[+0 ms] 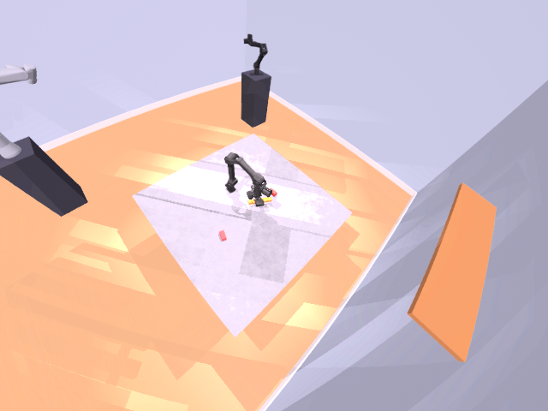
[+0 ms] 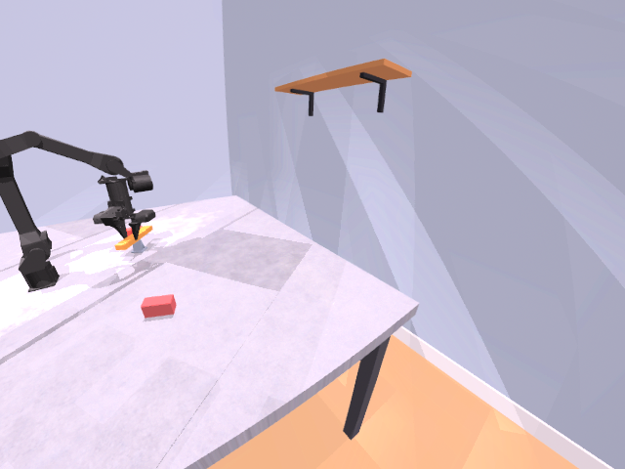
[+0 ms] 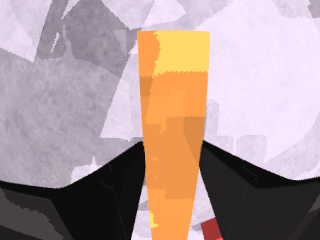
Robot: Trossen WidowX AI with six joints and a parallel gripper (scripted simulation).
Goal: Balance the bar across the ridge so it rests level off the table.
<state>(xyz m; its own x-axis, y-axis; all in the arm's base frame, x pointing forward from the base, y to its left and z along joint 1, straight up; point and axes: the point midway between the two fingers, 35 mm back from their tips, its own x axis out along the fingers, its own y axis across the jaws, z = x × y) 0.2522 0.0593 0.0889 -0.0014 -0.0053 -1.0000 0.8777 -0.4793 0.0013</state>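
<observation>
The orange bar lies 10 mm ahead of my gripper tip and 20 mm to the left of it.
</observation>
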